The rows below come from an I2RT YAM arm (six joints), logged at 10 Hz.
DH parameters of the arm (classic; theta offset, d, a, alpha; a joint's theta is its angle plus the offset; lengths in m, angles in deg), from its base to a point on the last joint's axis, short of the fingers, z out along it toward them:
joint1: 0 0.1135 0.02 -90
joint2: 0 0 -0.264 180
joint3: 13.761 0 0.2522 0
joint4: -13.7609 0 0.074 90
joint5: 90 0 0 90
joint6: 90 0.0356 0 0
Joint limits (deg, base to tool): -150..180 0..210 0..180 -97..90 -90..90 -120..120
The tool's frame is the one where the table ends.
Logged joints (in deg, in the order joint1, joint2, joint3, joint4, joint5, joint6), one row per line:
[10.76 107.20 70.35 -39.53 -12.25 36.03]
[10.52 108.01 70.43 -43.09 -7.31 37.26]
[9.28 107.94 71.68 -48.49 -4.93 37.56]
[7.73 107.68 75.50 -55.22 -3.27 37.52]
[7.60 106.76 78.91 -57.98 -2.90 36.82]
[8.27 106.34 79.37 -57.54 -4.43 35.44]
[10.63 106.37 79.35 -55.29 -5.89 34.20]
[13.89 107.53 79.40 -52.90 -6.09 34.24]
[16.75 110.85 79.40 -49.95 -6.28 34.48]
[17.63 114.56 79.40 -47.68 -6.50 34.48]
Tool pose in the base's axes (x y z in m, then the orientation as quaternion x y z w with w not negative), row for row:
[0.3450 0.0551 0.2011 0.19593 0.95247 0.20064 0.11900]
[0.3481 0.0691 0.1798 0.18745 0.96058 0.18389 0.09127]
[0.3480 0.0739 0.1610 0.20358 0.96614 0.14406 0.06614]
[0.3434 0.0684 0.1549 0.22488 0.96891 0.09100 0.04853]
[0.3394 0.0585 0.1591 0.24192 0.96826 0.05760 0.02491]
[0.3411 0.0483 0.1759 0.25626 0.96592 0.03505 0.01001]
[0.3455 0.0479 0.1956 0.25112 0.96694 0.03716 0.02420]
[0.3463 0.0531 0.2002 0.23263 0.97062 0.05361 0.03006]
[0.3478 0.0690 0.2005 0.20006 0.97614 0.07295 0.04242]
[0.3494 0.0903 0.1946 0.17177 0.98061 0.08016 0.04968]
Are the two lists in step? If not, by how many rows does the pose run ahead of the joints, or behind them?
The pose runs 2 rows behind the joints: the pose in row i belongs to the joints in row i - 2.
